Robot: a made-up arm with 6 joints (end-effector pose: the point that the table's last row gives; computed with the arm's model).
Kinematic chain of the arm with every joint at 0, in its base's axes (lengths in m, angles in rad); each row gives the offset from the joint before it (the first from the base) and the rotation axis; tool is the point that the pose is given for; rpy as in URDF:
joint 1: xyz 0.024 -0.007 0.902 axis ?
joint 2: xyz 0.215 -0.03 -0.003 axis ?
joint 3: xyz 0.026 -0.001 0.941 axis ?
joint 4: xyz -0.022 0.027 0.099 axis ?
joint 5: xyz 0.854 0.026 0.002 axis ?
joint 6: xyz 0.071 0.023 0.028 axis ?
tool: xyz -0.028 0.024 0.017 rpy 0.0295 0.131 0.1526
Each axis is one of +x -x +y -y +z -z.
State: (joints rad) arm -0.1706 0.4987 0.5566 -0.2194 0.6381 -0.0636
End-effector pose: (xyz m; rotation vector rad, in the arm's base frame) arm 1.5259 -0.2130 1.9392 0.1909 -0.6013 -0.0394
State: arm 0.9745 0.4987 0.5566 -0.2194 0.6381 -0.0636
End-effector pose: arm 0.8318 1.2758 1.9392 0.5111 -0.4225 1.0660
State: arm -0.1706 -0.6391 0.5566 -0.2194 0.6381 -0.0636
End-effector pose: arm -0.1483 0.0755 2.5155 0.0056 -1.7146 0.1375
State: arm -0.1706 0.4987 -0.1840 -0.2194 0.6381 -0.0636
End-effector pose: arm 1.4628 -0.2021 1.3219 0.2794 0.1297 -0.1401
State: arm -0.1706 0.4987 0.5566 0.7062 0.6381 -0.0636
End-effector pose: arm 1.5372 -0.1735 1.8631 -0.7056 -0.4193 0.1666
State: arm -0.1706 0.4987 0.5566 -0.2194 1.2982 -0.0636
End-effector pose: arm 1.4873 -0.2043 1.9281 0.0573 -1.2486 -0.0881
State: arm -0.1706 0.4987 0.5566 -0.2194 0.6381 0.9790
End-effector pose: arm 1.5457 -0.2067 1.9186 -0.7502 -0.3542 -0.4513
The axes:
joint 1: +z
joint 2: +y
joint 3: -y
joint 4: -x
joint 5: -y
joint 6: -x

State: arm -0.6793 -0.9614 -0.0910 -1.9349 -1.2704 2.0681
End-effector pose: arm -0.0620 0.0806 2.2084 -1.0611 -0.7669 0.5691
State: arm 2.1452 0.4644 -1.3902 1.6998 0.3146 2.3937
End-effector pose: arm -0.2342 0.3829 0.8752 -0.1159 1.7502 -0.3435
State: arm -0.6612 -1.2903 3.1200 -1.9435 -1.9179 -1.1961
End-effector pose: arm -0.5777 0.5048 0.3060 -1.5875 -0.3138 0.1728
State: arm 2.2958 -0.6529 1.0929 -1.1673 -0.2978 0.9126
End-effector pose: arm 0.4471 -0.5132 2.4975 1.6830 -1.0041 2.2457
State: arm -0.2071 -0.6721 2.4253 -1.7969 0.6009 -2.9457
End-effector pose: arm -1.1729 0.1960 1.5778 0.1882 -1.8345 -1.7682
